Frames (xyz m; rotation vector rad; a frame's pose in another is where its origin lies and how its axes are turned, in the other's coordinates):
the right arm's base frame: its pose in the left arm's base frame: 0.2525 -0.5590 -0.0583 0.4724 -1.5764 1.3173
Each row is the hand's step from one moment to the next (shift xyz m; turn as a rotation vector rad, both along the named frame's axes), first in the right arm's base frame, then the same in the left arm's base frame.
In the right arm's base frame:
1: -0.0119 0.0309 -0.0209 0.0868 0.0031 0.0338
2: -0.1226 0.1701 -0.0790 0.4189 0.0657 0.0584
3: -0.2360 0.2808 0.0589 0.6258 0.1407 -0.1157
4: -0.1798 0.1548 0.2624 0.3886 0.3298 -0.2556
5: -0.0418 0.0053 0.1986 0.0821 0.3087 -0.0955
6: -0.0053 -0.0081 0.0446 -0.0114 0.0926 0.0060
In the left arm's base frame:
1: -0.0102 0.0257 -0.0277 -0.0548 -0.0047 0.0752
2: -0.0470 0.0930 -0.1984 -0.2596 0.0882 0.3287
3: -0.1444 -0.0262 -0.3413 -0.3341 0.3284 0.4532
4: -0.1570 -0.2352 -0.2125 -0.3199 0.4500 0.1424
5: -0.0715 -0.1886 -0.0228 -0.2386 0.2122 -0.0960
6: -0.0105 -0.0443 0.0031 -0.0708 0.0223 -0.0569

